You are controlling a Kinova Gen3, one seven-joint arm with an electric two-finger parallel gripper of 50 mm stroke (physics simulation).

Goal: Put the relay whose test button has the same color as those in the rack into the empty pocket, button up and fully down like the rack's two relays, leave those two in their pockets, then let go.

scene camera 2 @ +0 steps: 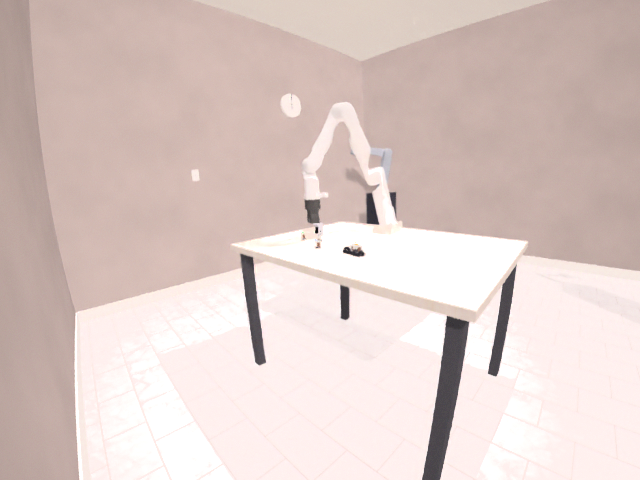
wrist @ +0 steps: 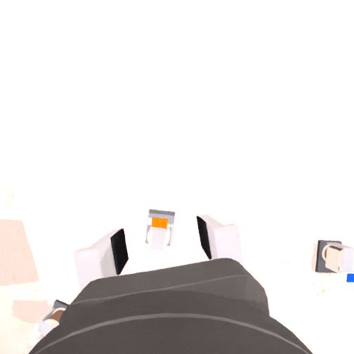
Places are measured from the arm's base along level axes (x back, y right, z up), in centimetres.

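Pixels of known places: gripper, fingertip midpoint: [scene camera 2: 318, 234]; arm's base at its link origin: [scene camera 2: 387, 224].
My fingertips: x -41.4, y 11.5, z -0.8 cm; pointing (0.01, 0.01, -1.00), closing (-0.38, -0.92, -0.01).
For each thing: its top centre in the pictures, then the offset to it from my fingertips. "spot": a spot on its surface instead. Level surfaces: height alone.
- small black rack at a spot on its surface: [scene camera 2: 354, 252] spot: dx -7.1, dy -31.3, dz -2.5 cm
- loose relay at its top centre: [scene camera 2: 317, 239] dx -9.5, dy -10.6, dz +0.5 cm
- green spot at a spot on its surface: [scene camera 2: 303, 236] spot: dx -2.8, dy +9.5, dz -1.6 cm
- pale table at its surface level: dz -3.9 cm
My gripper [scene camera 2: 317, 231] [wrist: 162, 237] is open and empty, pointing down low over the table. In the wrist view, a clear relay with an orange button [wrist: 159, 231] shows in the gap between the fingers. A relay with a blue button [wrist: 337, 257] stands at the right edge. A third relay [wrist: 54, 318] is partly hidden by the gripper body at lower left; its button is hidden. In the scene view, the small black rack [scene camera 2: 353, 252] holds relays [scene camera 2: 355, 247], their button colours too small to tell surely. One loose relay [scene camera 2: 318, 244] shows below the fingers, and another with a green spot [scene camera 2: 303, 236] left of them.
The pale table [scene camera 2: 423, 263] carries the arm's base [scene camera 2: 386, 227] at its back edge. The rack stands right of the gripper in the scene view and does not show in the wrist view. A pinkish floor patch [wrist: 16, 252] shows past the table at the wrist view's left.
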